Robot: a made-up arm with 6 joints.
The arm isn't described. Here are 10 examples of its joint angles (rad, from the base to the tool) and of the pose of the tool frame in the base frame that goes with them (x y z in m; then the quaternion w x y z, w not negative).
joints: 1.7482 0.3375 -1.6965 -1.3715 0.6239 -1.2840
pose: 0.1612 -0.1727 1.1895 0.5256 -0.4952 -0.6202 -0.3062
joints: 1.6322 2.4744 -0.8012 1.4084 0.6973 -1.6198
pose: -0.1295 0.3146 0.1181 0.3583 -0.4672 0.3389 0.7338
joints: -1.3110 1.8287 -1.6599 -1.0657 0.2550 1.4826
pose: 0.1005 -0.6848 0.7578 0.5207 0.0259 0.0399 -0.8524
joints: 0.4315 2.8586 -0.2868 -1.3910 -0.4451 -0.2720
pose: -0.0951 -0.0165 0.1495 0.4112 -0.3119 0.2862 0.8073
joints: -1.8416 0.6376 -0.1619 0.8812 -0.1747 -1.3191
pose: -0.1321 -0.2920 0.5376 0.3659 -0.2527 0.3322 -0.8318
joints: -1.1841 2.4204 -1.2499 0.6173 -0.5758 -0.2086
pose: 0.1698 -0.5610 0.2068 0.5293 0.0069 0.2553 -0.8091
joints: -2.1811 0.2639 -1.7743 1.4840 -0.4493 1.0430
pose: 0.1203 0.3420 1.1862 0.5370 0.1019 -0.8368 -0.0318
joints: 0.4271 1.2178 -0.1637 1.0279 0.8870 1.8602
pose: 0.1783 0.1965 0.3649 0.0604 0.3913 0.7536 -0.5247
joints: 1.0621 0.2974 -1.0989 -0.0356 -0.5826 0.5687
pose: -0.0040 0.0259 1.1290 0.6599 0.5386 -0.4610 0.2487
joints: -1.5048 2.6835 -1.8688 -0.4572 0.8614 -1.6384
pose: -0.0826 -0.6354 0.1941 0.6236 -0.4057 0.6468 0.1676
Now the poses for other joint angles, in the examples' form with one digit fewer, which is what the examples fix.
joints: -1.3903 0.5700 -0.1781 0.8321 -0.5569 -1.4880
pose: -0.023 -0.313 0.602 0.354 -0.461 0.243 -0.777
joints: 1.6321 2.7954 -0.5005 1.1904 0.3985 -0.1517
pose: -0.080 0.036 0.095 0.418 -0.634 0.650 -0.008
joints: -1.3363 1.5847 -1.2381 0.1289 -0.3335 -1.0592
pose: 0.091 -0.603 0.707 0.473 -0.583 0.194 -0.632
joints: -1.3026 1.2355 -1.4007 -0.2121 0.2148 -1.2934
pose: 0.062 -0.488 0.932 0.375 -0.754 0.289 -0.455
